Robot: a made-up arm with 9 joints. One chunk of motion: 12 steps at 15 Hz.
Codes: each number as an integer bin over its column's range. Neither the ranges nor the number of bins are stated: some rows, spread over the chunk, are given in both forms.
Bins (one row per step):
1: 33 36 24 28 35 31 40 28 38
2: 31 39 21 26 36 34 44 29 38
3: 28 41 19 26 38 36 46 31 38
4: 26 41 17 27 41 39 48 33 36
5: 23 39 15 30 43 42 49 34 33
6: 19 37 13 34 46 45 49 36 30
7: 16 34 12 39 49 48 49 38 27
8: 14 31 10 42 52 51 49 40 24
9: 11 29 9 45 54 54 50 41 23
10: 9 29 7 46 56 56 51 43 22
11: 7 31 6 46 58 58 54 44 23
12: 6 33 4 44 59 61 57 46 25
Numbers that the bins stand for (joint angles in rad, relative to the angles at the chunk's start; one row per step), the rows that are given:
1: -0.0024 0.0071 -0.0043 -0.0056 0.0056 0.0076 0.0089 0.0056 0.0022
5: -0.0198 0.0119 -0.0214 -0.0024 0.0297 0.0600 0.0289 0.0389 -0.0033
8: -0.0356 -0.0008 -0.0310 0.0167 0.0568 0.1029 0.0289 0.0722 -0.0133
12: -0.0495 0.0024 -0.0424 0.0198 0.0779 0.1505 0.0467 0.1056 -0.0122
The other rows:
2: -0.0059 0.0119 -0.0100 -0.0087 0.0086 0.0219 0.0178 0.0111 0.0022
3: -0.0111 0.0151 -0.0138 -0.0087 0.0146 0.0314 0.0222 0.0222 0.0022
4: -0.0146 0.0151 -0.0176 -0.0071 0.0237 0.0457 0.0267 0.0333 0.0000
6: -0.0268 0.0087 -0.0252 0.0040 0.0387 0.0743 0.0289 0.0500 -0.0067
7: -0.0321 0.0040 -0.0271 0.0119 0.0478 0.0886 0.0289 0.0611 -0.0100
9: -0.0408 -0.0040 -0.0329 0.0214 0.0629 0.1171 0.0311 0.0778 -0.0144
10: -0.0443 -0.0040 -0.0367 0.0230 0.0689 0.1267 0.0333 0.0889 -0.0156
11: -0.0478 -0.0008 -0.0386 0.0230 0.0749 0.1362 0.0400 0.0944 -0.0144

